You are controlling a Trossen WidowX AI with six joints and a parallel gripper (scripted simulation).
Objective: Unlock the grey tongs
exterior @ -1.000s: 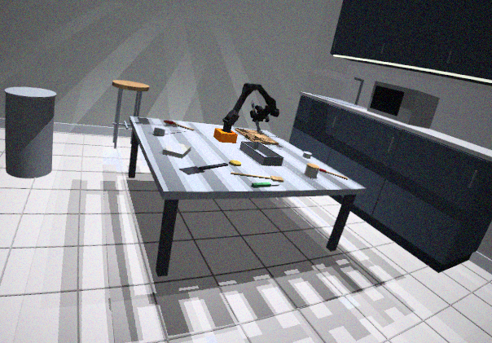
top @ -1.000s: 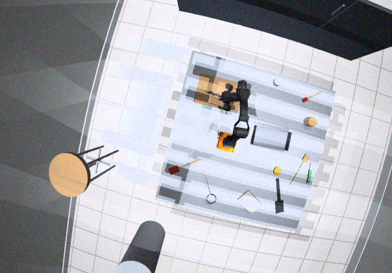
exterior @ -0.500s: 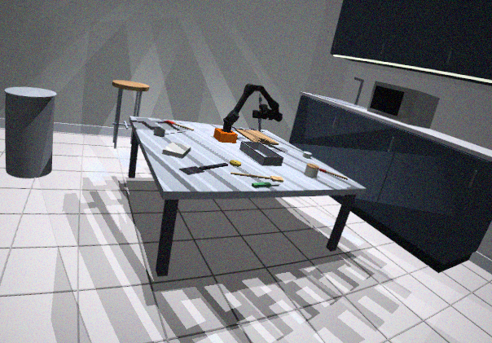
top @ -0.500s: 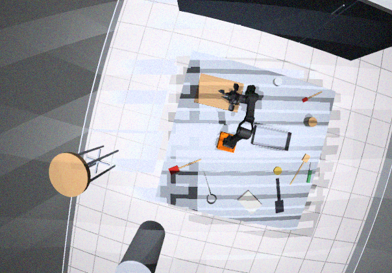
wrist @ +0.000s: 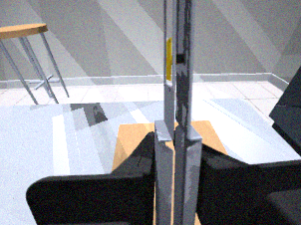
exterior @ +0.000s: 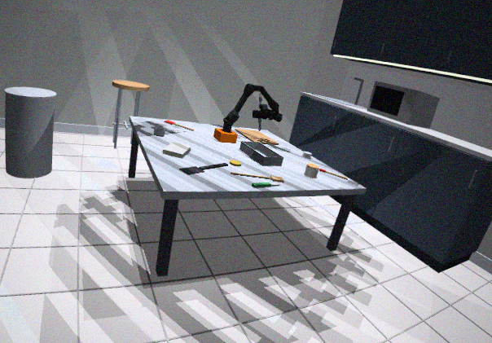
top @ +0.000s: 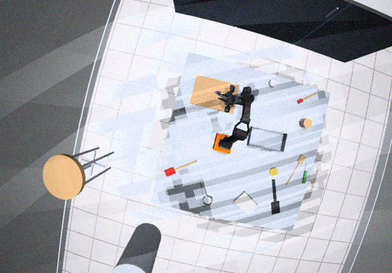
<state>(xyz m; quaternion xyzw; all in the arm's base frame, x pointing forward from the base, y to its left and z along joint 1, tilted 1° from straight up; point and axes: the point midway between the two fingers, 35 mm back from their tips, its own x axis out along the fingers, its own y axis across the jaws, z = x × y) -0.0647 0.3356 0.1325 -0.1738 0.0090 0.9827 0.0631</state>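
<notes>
Right now the wooden board is 4 cm to the left of my gripper tip and 18 cm below it. The rest, counted from my gripper tip: red spatula: 24 cm behind, 60 cm to the right, 18 cm below; then roasting tin: 46 cm ahead, 28 cm to the right, 16 cm below; then wood-topped cup: 78 cm ahead, 11 cm to the right, 15 cm below.
</notes>
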